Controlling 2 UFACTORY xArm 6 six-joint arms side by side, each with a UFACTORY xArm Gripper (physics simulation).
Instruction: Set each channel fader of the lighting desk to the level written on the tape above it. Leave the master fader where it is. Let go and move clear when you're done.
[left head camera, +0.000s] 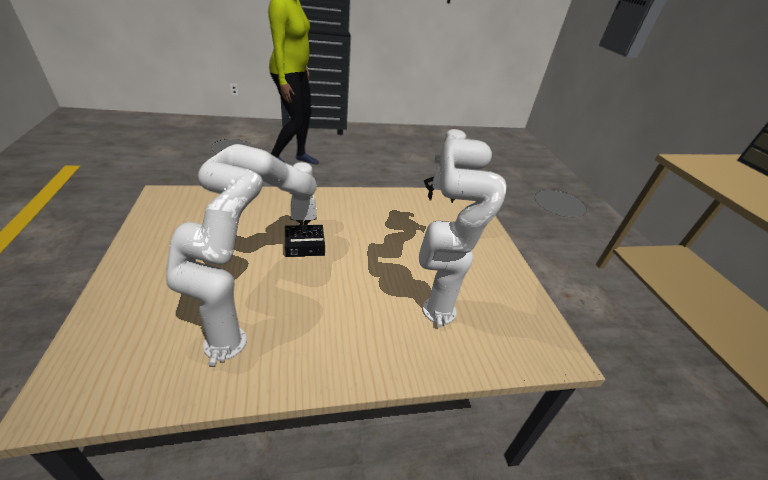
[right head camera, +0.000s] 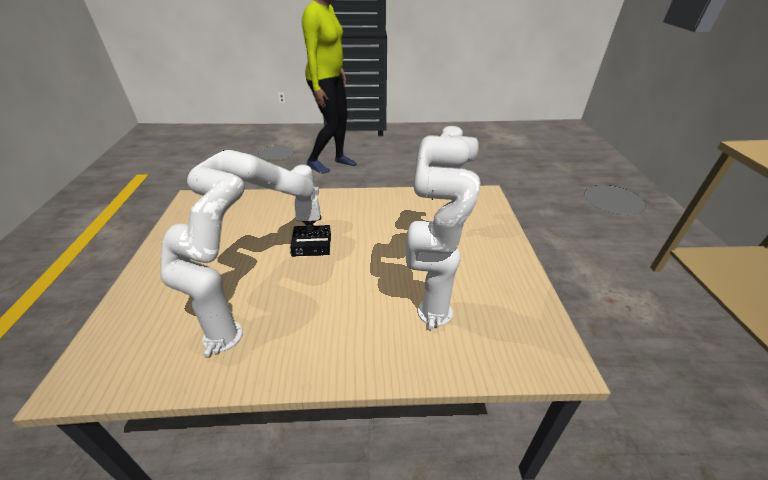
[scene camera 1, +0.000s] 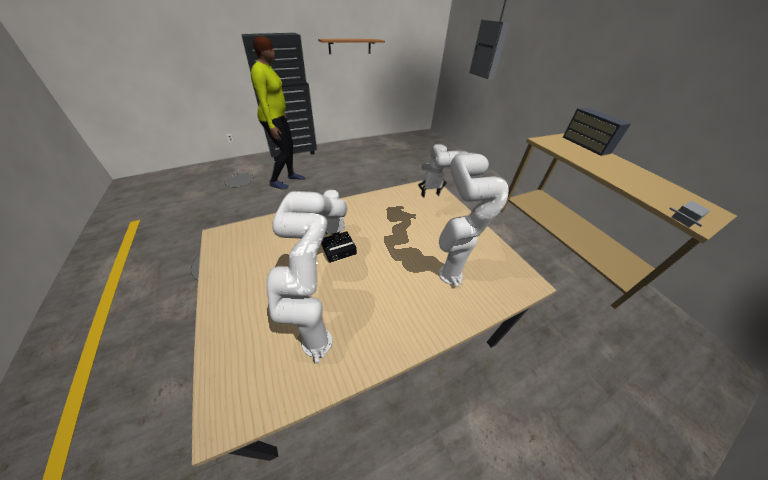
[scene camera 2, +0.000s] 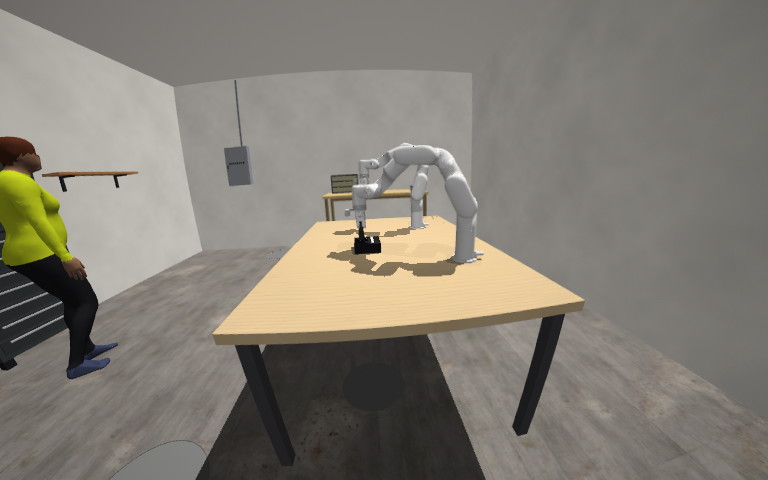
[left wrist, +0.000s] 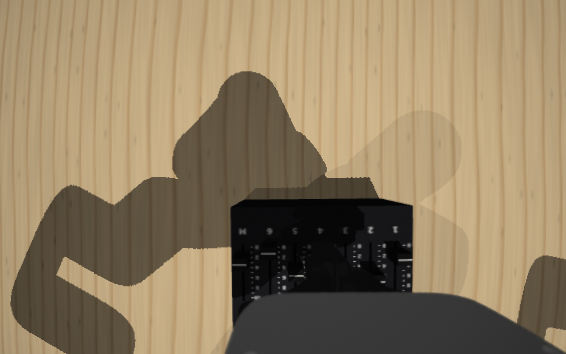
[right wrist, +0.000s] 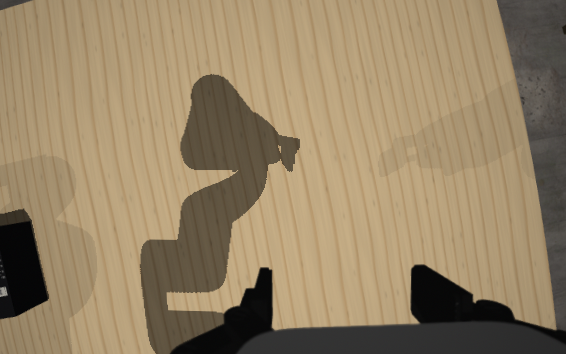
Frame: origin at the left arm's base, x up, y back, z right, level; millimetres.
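Seen in the pictures: left gripper, fingertip midpoint: (left head camera: 303, 230) (right head camera: 310, 230) (scene camera 1: 336, 239) (scene camera 2: 361, 240) (left wrist: 321, 258); right gripper, fingertip midpoint: (left head camera: 440, 200) (right head camera: 443, 199) (scene camera 1: 430, 195) (right wrist: 341, 290); left arm's base at its link origin: (left head camera: 225, 343) (right head camera: 223, 336) (scene camera 1: 317, 342) (scene camera 2: 464, 258); right arm's base at its link origin: (left head camera: 439, 311) (right head camera: 435, 312) (scene camera 1: 450, 274) (scene camera 2: 416, 227).
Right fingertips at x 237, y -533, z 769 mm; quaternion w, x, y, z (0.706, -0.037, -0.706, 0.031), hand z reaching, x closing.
Note:
Pixels of each thing's top centre, then the offset from my right fingertips to it. Level surfaces: height alone.
- black lighting desk at its top centre: (left wrist: 326, 300) (left head camera: 304, 233) (right head camera: 310, 233) (scene camera 1: 338, 241) (scene camera 2: 366, 238) dx -169, dy +38, dz -559 mm
- master fader at its top centre: (left wrist: 239, 265) dx -169, dy +17, dz -631 mm
- channel 6 fader at its top centre: (left wrist: 268, 253) dx -169, dy +5, dz -609 mm
- channel 5 fader at its top centre: (left wrist: 296, 275) dx -169, dy +21, dz -585 mm
- channel 1 fader at its top centre: (left wrist: 405, 260) dx -169, dy +0, dz -499 mm
- wooden table at its surface level: dx -237 mm
The black lighting desk (left head camera: 305, 250) (right head camera: 311, 247) (scene camera 1: 340, 255) (scene camera 2: 370, 247) (right wrist: 26, 270) stands on the table below my left gripper (left head camera: 303, 225) (right head camera: 309, 225) (scene camera 2: 361, 233). In the left wrist view its panel appears upside down. The master fader (left wrist: 239, 265), channel 6 fader (left wrist: 268, 254), channel 5 fader (left wrist: 296, 276) and channel 1 fader (left wrist: 405, 260) show there; fader 2 is partly shaded. My left fingers look shut and reach down to the panel around channels 3 and 4, hiding those faders. The tape is hidden there. My right gripper (scene camera 1: 430, 192) (right wrist: 341, 290) is open and empty, high above the table.
The wooden table (left head camera: 362, 350) (right head camera: 362, 350) (scene camera 1: 396, 328) bears both arms. A person (left head camera: 291, 50) (scene camera 1: 269, 96) stands behind it, by a dark drawer cabinet (left head camera: 329, 84). A side bench (scene camera 1: 640, 181) stands at the right.

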